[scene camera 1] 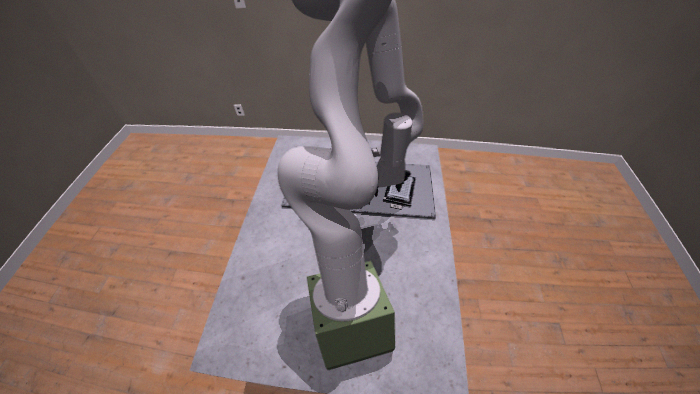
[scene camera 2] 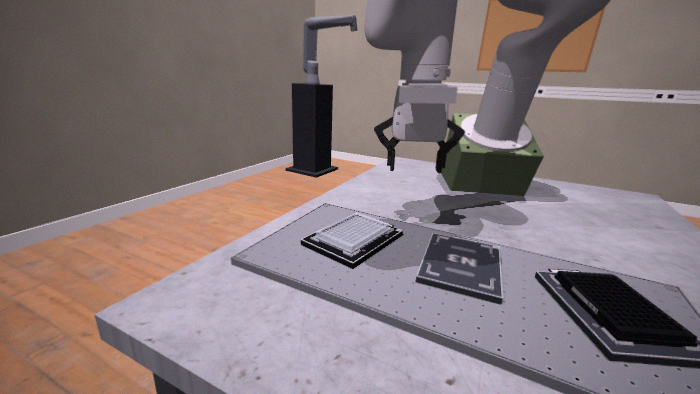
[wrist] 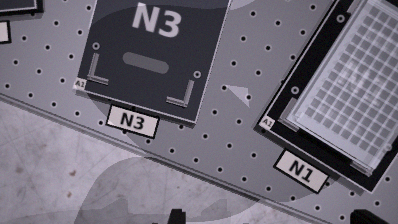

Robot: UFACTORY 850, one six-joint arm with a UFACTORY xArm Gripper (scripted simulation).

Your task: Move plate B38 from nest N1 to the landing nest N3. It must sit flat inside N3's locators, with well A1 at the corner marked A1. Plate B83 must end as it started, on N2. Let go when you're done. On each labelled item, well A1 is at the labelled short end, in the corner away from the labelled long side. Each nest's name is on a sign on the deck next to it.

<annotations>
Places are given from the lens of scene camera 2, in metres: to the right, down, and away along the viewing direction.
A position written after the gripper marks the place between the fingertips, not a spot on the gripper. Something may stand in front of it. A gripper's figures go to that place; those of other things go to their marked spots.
gripper [scene camera 2: 414,170]: 0.13, -0.05, 0.65
clear well plate [scene camera 2: 356,231]: 0.01, 0.06, 0.60
</annotations>
